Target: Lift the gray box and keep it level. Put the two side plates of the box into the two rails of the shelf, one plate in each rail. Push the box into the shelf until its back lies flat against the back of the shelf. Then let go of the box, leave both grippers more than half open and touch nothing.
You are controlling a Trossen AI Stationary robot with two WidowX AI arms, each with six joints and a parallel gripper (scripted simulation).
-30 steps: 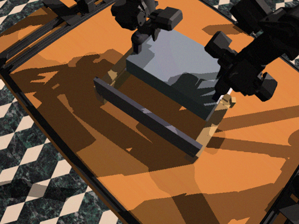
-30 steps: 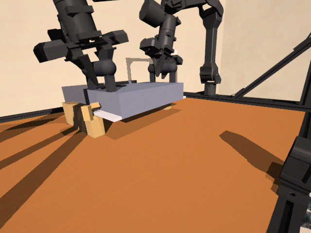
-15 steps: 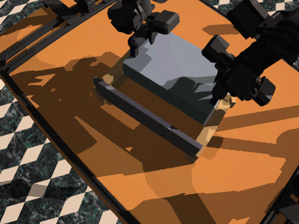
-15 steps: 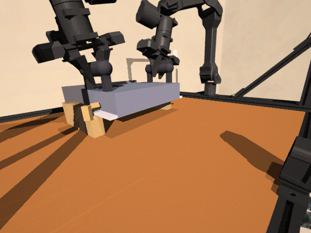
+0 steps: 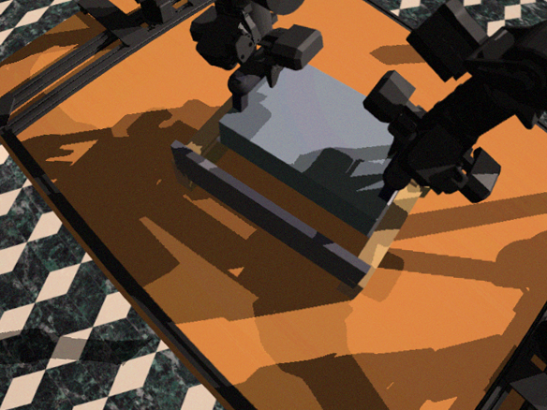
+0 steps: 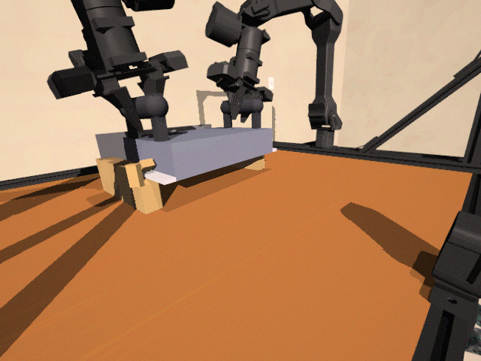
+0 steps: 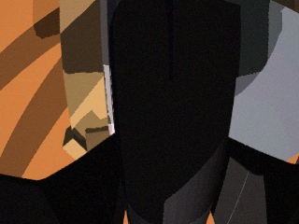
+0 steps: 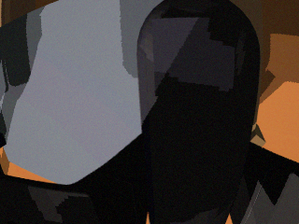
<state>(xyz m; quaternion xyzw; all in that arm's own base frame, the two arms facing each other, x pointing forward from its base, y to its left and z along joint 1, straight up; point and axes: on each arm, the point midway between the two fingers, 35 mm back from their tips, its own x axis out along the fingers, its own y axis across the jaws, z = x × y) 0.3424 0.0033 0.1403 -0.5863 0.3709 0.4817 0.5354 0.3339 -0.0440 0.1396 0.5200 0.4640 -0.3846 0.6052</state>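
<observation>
My left gripper is now 12 cm to the left of the gray box, 5 cm above it and 2 cm short of it. From my left hand the other things lie so: dark back plate (17 cm ahead, 9 cm to the right, 8 cm below).
My right gripper is now 120 mm to the right of the gray box, 50 mm above it and 20 mm past it. Round my right hand: dark back plate (140 mm to the left, 130 mm ahead, 80 mm below).
</observation>
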